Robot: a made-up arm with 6 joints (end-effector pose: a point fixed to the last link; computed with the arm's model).
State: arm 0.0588 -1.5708 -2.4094 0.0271 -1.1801 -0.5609
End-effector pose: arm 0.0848 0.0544 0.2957 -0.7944 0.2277 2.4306
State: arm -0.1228 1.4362 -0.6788 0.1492 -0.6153 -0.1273
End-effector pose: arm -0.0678 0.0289 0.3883 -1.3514 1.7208 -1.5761
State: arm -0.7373 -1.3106 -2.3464 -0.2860 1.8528 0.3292
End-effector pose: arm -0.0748 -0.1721 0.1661 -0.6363 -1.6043 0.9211
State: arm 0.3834 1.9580 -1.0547 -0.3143 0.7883 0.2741
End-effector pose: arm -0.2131 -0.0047 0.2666 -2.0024 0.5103 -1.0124
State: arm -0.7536 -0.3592 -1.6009 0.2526 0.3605 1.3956
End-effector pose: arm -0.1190 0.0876 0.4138 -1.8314 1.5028 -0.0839
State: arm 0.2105 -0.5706 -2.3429 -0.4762 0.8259 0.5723
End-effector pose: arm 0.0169 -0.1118 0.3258 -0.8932 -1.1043 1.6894
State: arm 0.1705 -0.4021 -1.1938 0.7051 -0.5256 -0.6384
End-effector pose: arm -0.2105 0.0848 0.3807 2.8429 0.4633 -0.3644
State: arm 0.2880 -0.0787 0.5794 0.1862 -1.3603 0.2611
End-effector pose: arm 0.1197 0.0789 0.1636 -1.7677 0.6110 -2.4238
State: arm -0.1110 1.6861 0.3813 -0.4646 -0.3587 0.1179
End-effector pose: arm -0.1138 -0.1252 0.3696 -0.3406 2.2615 -1.5548
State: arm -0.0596 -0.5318 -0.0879 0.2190 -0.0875 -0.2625
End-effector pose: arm -0.1355 0.0897 0.2026 2.2177 -0.3683 -0.3499
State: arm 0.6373 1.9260 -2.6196 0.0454 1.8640 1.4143
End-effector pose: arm -0.1658 -0.1272 0.1046 -1.5012 -1.1575 -1.4908
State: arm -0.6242 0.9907 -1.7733 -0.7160 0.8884 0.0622
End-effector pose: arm -0.2919 -0.1092 0.3403 -2.5622 -0.3314 0.0008
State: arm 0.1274 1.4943 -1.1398 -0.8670 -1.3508 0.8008
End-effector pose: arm -0.1606 -0.1795 0.4517 0.4232 0.8796 -0.4713
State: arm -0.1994 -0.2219 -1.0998 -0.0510 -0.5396 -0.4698
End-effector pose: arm -0.1069 0.0259 0.3895 -2.6018 0.4103 0.7694
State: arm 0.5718 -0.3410 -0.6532 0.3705 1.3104 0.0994
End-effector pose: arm -0.1828 0.0546 0.3684 1.6048 0.6915 -0.5264
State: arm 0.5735 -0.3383 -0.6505 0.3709 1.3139 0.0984
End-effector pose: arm -0.1829 0.0550 0.3682 1.6018 0.6880 -0.5256
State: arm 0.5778 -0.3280 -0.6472 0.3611 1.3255 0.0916
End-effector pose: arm -0.1808 0.0552 0.3699 1.5942 0.6888 -0.5350
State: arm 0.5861 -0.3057 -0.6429 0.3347 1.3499 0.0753
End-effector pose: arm -0.1752 0.0550 0.3746 1.5792 0.6976 -0.5605
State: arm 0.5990 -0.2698 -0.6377 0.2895 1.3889 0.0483
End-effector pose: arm -0.1653 0.0537 0.3826 1.5552 0.7179 -0.6025
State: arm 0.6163 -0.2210 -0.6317 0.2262 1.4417 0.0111
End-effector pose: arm -0.1513 0.0505 0.3933 1.5217 0.7529 -0.6570
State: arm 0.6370 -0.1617 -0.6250 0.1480 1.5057 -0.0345
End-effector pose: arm -0.1335 0.0448 0.4054 1.4791 0.8044 -0.7166
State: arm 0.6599 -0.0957 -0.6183 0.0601 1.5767 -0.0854
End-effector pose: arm -0.1132 0.0362 0.4174 1.4287 0.8719 -0.7720
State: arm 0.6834 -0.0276 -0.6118 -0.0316 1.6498 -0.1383
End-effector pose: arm -0.0920 0.0252 0.4276 1.3728 0.9509 -0.8153
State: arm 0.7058 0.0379 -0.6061 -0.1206 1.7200 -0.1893
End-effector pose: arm -0.0714 0.0130 0.4350 1.3153 1.0340 -0.8420
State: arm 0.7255 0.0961 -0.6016 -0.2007 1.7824 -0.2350
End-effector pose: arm -0.0531 0.0011 0.4396 1.2606 1.1126 -0.8525
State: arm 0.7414 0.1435 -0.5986 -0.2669 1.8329 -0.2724
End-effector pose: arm -0.0382 -0.0092 0.4417 1.2140 1.1792 -0.8510
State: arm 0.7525 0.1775 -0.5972 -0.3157 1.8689 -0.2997
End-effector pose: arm -0.0274 -0.0169 0.4424 1.1791 1.2290 -0.8441
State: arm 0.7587 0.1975 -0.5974 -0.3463 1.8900 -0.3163
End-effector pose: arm -0.0207 -0.0217 0.4423 1.1575 1.2610 -0.8375
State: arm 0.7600 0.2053 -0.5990 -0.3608 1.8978 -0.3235
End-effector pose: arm -0.0174 -0.0242 0.4420 1.1487 1.2773 -0.8346
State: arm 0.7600 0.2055 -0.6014 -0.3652 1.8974 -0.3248
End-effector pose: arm -0.0163 -0.0249 0.4418 1.1473 1.2844 -0.8333
